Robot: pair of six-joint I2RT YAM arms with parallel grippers.
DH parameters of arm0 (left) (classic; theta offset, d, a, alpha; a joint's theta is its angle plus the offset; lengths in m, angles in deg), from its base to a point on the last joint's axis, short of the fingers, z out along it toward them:
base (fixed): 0 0 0 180
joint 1: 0 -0.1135 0.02 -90
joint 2: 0 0 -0.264 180
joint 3: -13.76 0 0.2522 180
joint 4: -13.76 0 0.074 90
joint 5: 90 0 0 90
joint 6: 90 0.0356 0 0
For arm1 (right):
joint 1: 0 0.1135 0.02 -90
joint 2: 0 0 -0.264 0
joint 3: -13.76 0 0.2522 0
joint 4: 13.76 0 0.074 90
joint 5: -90 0 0 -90
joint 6: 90 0.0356 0 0
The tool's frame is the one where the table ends.
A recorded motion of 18 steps. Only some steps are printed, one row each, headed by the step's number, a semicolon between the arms.
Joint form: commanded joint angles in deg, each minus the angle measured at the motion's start. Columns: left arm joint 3, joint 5, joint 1, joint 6, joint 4, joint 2; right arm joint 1, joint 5, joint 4, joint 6, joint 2, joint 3.
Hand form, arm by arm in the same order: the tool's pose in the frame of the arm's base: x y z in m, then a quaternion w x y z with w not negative. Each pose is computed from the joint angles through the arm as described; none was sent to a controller.
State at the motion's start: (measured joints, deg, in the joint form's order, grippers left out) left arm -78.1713 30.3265 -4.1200 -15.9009 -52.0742 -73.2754; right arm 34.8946 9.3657 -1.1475 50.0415 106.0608 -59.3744
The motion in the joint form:
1: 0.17 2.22 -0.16 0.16 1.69 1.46; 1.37 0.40 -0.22 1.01 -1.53 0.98
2: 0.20 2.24 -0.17 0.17 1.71 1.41; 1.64 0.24 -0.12 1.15 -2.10 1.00
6: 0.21 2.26 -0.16 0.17 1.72 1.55; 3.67 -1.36 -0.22 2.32 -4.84 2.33
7: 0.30 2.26 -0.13 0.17 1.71 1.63; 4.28 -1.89 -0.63 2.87 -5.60 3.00
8: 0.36 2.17 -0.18 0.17 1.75 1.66; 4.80 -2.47 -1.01 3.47 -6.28 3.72
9: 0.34 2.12 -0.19 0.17 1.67 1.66; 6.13 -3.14 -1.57 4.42 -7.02 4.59
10: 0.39 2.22 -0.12 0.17 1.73 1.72; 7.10 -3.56 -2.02 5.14 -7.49 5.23
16: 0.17 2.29 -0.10 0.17 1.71 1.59; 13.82 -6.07 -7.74 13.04 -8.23 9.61
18: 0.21 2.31 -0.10 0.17 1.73 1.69; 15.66 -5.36 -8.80 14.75 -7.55 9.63
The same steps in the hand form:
1: 0.2500 -0.0005 0.3778 0.34591 -0.04633 0.88977 -0.29414; 0.3001 0.2277 0.1572 0.22296 0.08590 0.91632 0.32135
2: 0.2502 -0.0004 0.3775 0.34546 -0.04642 0.88990 -0.29424; 0.2986 0.2286 0.1605 0.22542 0.08491 0.91500 0.32367
6: 0.2496 -0.0005 0.3780 0.34649 -0.04588 0.88948 -0.29440; 0.2854 0.2339 0.1705 0.23446 0.08206 0.91090 0.32949
7: 0.2493 -0.0007 0.3778 0.34625 -0.04571 0.88955 -0.29449; 0.2812 0.2351 0.1722 0.23709 0.08298 0.90929 0.33179
8: 0.2492 -0.0004 0.3777 0.34661 -0.04639 0.88965 -0.29366; 0.2772 0.2356 0.1730 0.23920 0.08537 0.90811 0.33293
9: 0.2491 -0.0004 0.3777 0.34626 -0.04682 0.88989 -0.29326; 0.2696 0.2397 0.1737 0.23892 0.08439 0.90691 0.33661
10: 0.2489 -0.0008 0.3777 0.34645 -0.04572 0.88956 -0.29422; 0.2641 0.2426 0.1738 0.23800 0.08370 0.90611 0.33958
16: 0.2494 -0.0008 0.3784 0.34682 -0.04511 0.88925 -0.29479; 0.2289 0.2638 0.1637 0.21898 0.10066 0.89734 0.36973
18: 0.2490 -0.0009 0.3786 0.34741 -0.04482 0.88900 -0.29493; 0.2211 0.2726 0.1613 0.20420 0.09672 0.89628 0.38162

